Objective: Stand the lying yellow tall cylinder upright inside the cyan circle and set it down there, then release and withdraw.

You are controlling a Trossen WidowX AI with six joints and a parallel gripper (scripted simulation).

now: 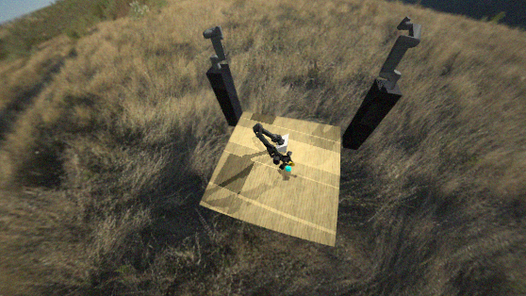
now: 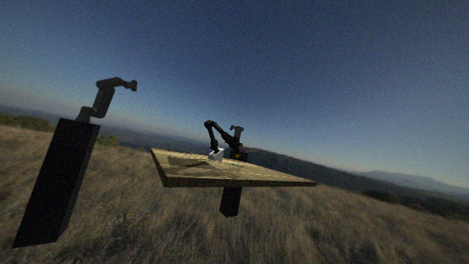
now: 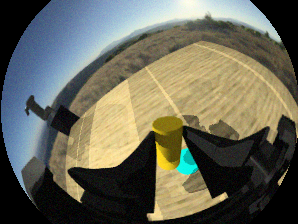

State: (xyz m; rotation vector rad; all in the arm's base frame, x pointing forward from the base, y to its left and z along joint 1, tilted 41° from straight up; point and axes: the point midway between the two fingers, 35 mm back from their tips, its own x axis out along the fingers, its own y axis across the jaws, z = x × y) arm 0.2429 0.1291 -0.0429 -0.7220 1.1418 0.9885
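Right now my gripper tip is 12 cm above the cyan circle and 3 cm to the left of it. Also, from my gripper tip: yellow tall cylinder 2 cm below, 1 cm to the right, 1 cm behind.
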